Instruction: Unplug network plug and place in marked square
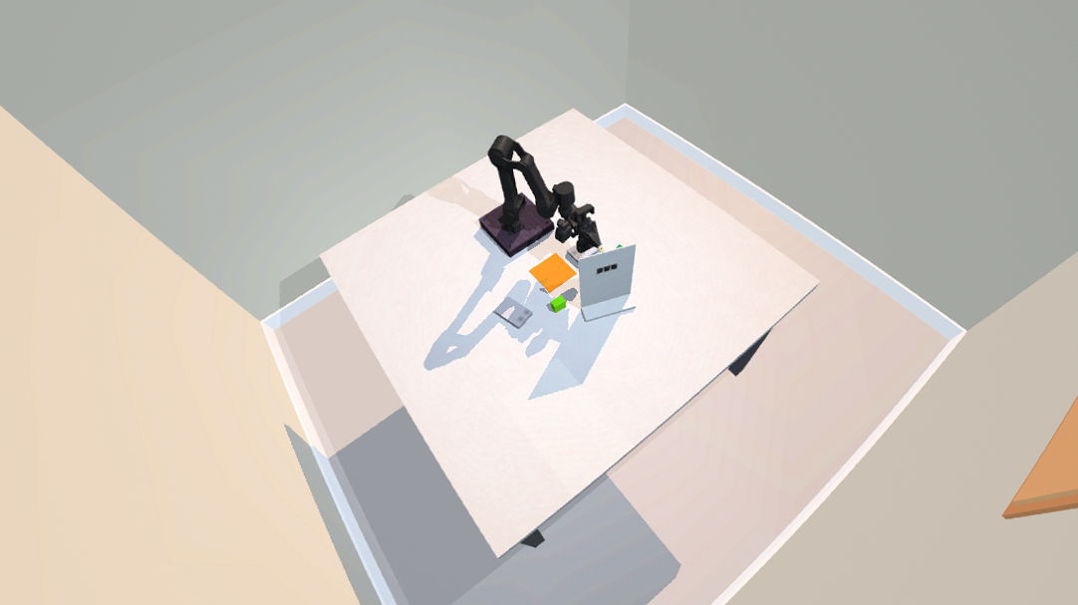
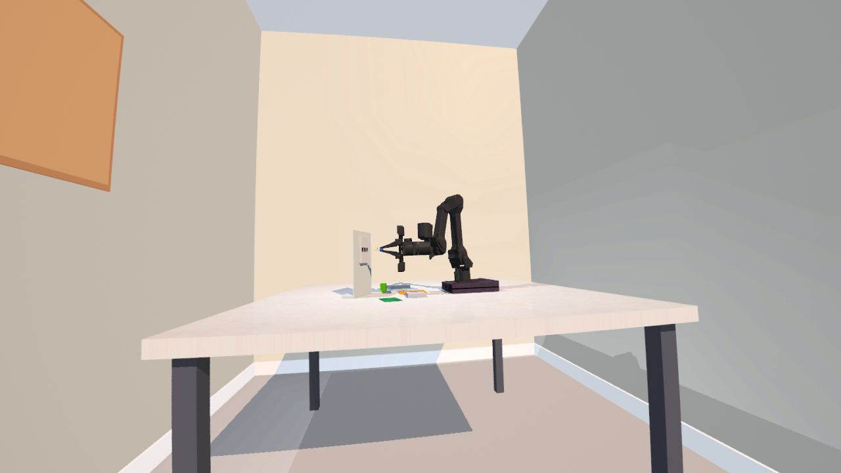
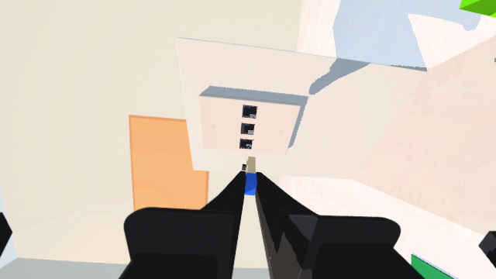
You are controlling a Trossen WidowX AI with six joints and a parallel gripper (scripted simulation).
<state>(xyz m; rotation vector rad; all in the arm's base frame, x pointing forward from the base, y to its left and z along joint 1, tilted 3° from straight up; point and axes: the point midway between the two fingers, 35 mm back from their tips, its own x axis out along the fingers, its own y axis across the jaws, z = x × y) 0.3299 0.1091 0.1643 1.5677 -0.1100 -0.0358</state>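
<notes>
Right now my gripper tip is 19 cm above the orange marked square, 14 cm past it and 10 cm to the left of it. Also, from my gripper tip: upright panel 8 cm ahead, 7 cm below, 4 cm to the right; then green patch 19 cm below, 12 cm to the left, 4 cm behind; then network plug right at my gripper tip.
</notes>
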